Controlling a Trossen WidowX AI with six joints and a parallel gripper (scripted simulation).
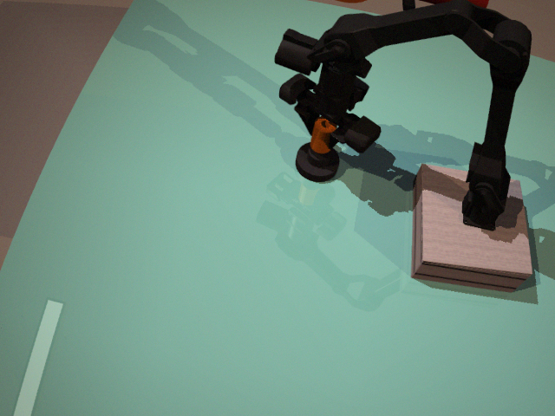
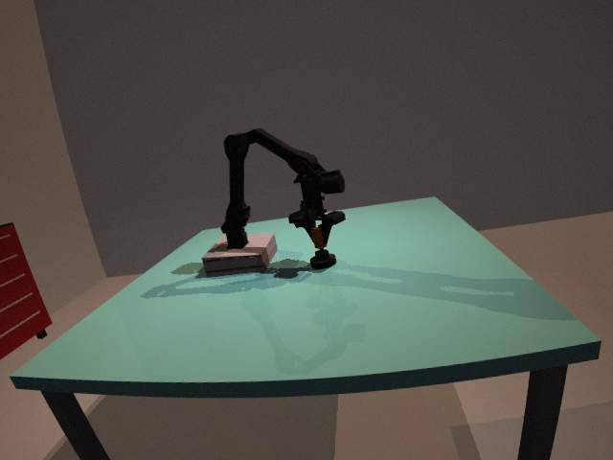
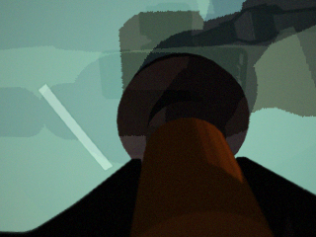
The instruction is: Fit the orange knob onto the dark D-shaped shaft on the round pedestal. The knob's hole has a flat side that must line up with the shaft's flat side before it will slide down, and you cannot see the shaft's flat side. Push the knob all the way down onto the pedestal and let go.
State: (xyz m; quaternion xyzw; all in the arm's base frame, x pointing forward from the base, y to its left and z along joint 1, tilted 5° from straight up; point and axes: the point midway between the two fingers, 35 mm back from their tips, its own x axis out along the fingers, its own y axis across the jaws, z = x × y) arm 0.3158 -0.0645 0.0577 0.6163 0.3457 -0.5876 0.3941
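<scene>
The orange knob is 20 mm above my gripper tip. The rest, counted from my gripper tip: dark round pedestal 40 mm below.
</scene>
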